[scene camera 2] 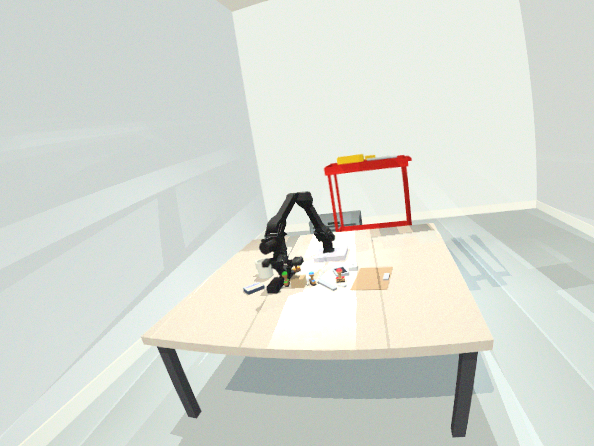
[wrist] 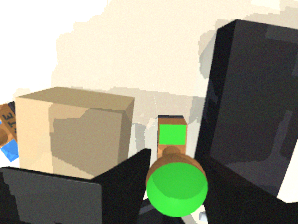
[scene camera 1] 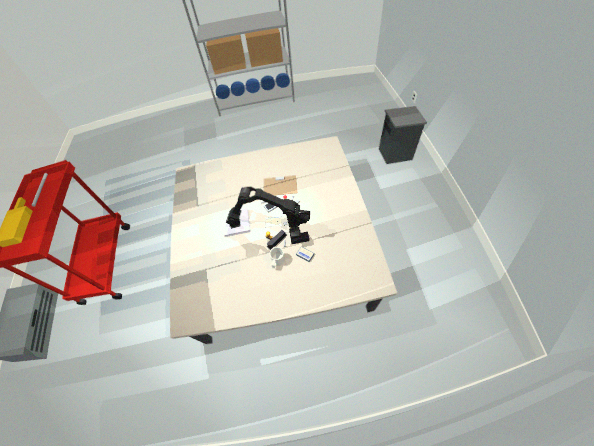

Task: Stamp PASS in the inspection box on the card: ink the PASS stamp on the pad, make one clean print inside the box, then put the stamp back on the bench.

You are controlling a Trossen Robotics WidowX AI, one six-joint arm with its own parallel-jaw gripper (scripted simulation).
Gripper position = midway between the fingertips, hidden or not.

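My gripper point(wrist: 175, 158) is in sight, and so are a green-topped stamp point(wrist: 175, 180) and a tan block point(wrist: 73, 132). Scene camera 1 does not show the stamp, hidden there by my gripper. I can also see a brown sheet point(scene camera 2: 378, 278), though in the wrist view the sheet is out of frame.
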